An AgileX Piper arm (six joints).
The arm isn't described. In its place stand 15 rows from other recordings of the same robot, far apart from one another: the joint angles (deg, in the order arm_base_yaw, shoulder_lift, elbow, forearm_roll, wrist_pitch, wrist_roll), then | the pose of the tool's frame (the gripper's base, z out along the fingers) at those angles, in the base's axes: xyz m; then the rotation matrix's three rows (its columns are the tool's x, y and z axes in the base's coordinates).
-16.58, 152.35, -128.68, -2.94, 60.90, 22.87 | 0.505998, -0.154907, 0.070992; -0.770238, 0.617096, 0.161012; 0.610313, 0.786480, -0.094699; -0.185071, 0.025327, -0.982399
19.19, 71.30, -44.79, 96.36, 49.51, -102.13 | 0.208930, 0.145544, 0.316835; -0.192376, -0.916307, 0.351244; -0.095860, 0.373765, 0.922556; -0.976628, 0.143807, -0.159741
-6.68, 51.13, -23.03, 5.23, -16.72, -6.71 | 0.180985, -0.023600, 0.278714; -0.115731, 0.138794, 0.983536; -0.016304, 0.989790, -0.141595; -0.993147, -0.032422, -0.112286
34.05, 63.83, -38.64, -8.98, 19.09, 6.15 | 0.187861, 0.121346, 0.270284; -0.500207, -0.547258, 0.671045; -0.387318, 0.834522, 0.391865; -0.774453, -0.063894, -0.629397
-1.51, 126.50, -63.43, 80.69, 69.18, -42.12 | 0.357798, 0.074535, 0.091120; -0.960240, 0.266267, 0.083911; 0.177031, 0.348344, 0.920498; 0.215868, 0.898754, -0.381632
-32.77, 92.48, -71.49, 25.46, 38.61, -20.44 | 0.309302, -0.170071, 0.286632; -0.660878, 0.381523, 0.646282; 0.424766, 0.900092, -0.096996; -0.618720, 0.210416, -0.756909
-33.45, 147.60, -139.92, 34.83, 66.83, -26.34 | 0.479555, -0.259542, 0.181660; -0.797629, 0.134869, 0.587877; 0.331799, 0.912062, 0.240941; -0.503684, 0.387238, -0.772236
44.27, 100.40, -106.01, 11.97, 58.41, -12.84 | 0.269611, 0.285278, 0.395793; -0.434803, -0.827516, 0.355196; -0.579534, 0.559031, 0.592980; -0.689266, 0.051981, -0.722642
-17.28, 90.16, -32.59, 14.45, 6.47, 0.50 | 0.245512, -0.073695, 0.141684; -0.717178, 0.483142, 0.502224; 0.491608, 0.861538, -0.126786; -0.493940, 0.155969, -0.855393
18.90, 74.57, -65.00, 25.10, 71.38, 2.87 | 0.211927, 0.111225, 0.327255; -0.971276, -0.212963, 0.106160; -0.141635, 0.875892, 0.461251; -0.191214, 0.432966, -0.880896
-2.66, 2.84, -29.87, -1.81, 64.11, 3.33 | -0.002251, -0.002484, 0.278874; -0.526776, 0.093875, 0.844805; 0.068811, 0.995330, -0.067695; -0.847214, 0.022472, -0.530776
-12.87, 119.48, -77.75, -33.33, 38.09, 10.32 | 0.398721, -0.122740, 0.137055; -0.970218, 0.040190, 0.238878; -0.061205, 0.913471, -0.402275; -0.234375, -0.404915, -0.883806
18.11, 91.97, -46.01, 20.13, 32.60, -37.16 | 0.260669, 0.103003, 0.171102; -0.726025, -0.647421, 0.231805; -0.591042, 0.759794, 0.270893; -0.351506, 0.059669, -0.934282
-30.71, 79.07, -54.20, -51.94, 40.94, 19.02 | 0.216593, -0.183263, 0.285095; -0.889133, 0.396101, 0.229230; 0.107802, 0.668066, -0.736252; -0.444771, -0.629914, -0.636700
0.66, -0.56, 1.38, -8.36, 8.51, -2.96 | 0.056465, -0.001308, 0.192308; -0.074526, -0.004663, 0.997208; -0.195561, 0.980640, -0.010029; -0.977856, -0.195763, -0.073995
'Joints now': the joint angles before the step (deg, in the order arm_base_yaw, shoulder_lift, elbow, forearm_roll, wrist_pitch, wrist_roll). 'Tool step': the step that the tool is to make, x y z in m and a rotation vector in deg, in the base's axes. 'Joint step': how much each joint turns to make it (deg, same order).
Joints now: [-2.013 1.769 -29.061 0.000 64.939 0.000]
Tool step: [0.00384 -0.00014 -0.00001 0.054 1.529 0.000]
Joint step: [0.004 1.478 0.000 -0.003 0.052 0.004]
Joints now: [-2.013 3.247 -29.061 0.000 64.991 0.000]
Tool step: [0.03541 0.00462 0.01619 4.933 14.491 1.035]
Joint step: [0.004 16.095 -4.990 3.968 3.520 1.168]
